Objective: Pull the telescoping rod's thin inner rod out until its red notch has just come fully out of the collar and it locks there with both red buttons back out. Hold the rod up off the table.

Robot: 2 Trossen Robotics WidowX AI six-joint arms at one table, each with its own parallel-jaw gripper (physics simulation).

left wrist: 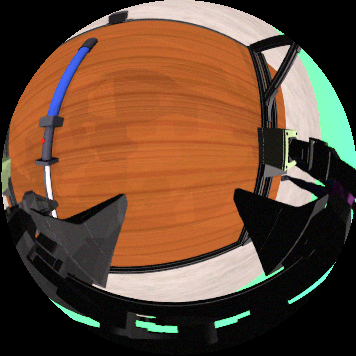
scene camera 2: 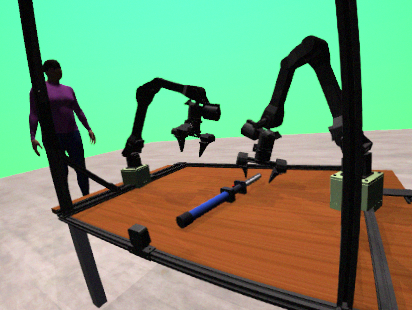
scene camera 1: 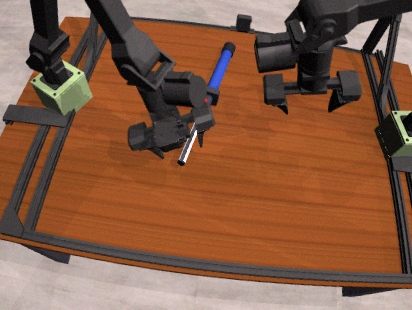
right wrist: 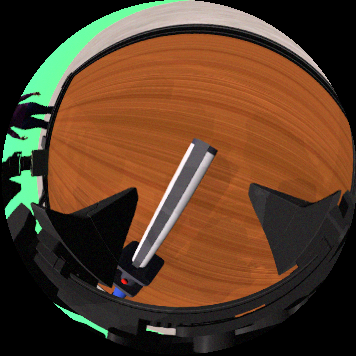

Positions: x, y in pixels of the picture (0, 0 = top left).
A telescoping rod shows in the left wrist view, in scene camera 2 [227, 194], in scene camera 1 [212, 96] and in the right wrist view. One and the same spot on the telescoping rod: [right wrist: 137, 277] is [left wrist: 37, 164].
